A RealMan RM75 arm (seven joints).
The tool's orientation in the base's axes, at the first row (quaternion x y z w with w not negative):
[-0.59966, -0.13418, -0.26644, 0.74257]
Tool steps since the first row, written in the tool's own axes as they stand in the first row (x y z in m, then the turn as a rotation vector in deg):
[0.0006, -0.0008, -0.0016, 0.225, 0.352, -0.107]
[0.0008, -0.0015, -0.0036, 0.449, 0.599, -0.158]
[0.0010, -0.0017, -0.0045, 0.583, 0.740, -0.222]
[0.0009, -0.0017, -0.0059, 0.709, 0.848, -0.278]
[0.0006, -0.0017, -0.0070, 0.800, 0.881, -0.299]
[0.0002, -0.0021, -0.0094, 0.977, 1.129, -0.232]
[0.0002, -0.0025, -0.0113, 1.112, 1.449, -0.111]
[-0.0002, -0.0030, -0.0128, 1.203, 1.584, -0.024]
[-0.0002, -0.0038, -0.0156, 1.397, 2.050, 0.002]
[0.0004, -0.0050, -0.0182, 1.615, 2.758, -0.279]
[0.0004, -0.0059, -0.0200, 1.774, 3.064, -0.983]
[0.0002, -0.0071, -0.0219, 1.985, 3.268, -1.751]
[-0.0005, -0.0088, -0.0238, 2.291, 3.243, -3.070]
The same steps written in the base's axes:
[-0.0001, -0.0018, 0.0006, 0.368, -0.107, -0.198]
[-0.0006, -0.0039, 0.0008, 0.683, -0.174, -0.296]
[-0.0007, -0.0048, 0.0008, 0.864, -0.248, -0.358]
[-0.0009, -0.0061, 0.0004, 1.021, -0.316, -0.395]
[-0.0013, -0.0071, 0.0000, 1.112, -0.353, -0.380]
[-0.0021, -0.0094, -0.0005, 1.404, -0.296, -0.475]
[-0.0026, -0.0113, -0.0006, 1.707, -0.167, -0.637]
[-0.0034, -0.0127, -0.0008, 1.868, -0.086, -0.679]
[-0.0042, -0.0155, -0.0008, 2.290, -0.041, -0.954]
[-0.0046, -0.0183, -0.0002, 2.829, -0.265, -1.489]
[-0.0054, -0.0202, 0.0001, 3.046, -0.937, -1.830]
[-0.0064, -0.0221, 0.0006, 3.240, -1.697, -2.076]
[-0.0082, -0.0240, 0.0011, 3.319, -3.041, -2.219]

